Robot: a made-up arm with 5 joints. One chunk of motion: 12 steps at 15 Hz.
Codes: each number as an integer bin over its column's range. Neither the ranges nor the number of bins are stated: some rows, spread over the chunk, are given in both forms.
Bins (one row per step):
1: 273 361 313 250 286
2: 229 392 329 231 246
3: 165 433 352 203 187
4: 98 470 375 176 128
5: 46 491 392 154 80
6: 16 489 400 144 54
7: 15 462 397 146 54
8: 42 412 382 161 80
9: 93 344 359 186 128
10: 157 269 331 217 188
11: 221 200 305 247 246
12: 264 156 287 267 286
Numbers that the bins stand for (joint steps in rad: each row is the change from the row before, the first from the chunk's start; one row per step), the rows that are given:
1: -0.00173 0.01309 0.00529 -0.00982 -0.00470
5: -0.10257 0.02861 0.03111 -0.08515 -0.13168
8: -0.10434 0.01918 0.02784 -0.07966 -0.13168
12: -0.00572 -0.01138 -0.00321 0.00352 -0.00470
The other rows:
2: -0.02127 0.01679 0.01052 -0.02473 -0.02936
3: -0.04970 0.02169 0.01804 -0.04670 -0.06573
4: -0.07947 0.02611 0.02555 -0.06789 -0.10210
6: -0.11589 0.02837 0.03372 -0.09300 -0.14771
7: -0.11634 0.02515 0.03274 -0.09143 -0.14771
9: -0.08169 0.01106 0.02032 -0.06004 -0.10210
10: -0.05326 0.00211 0.01117 -0.03571 -0.06511
11: -0.02483 -0.00613 0.00268 -0.01217 -0.02936

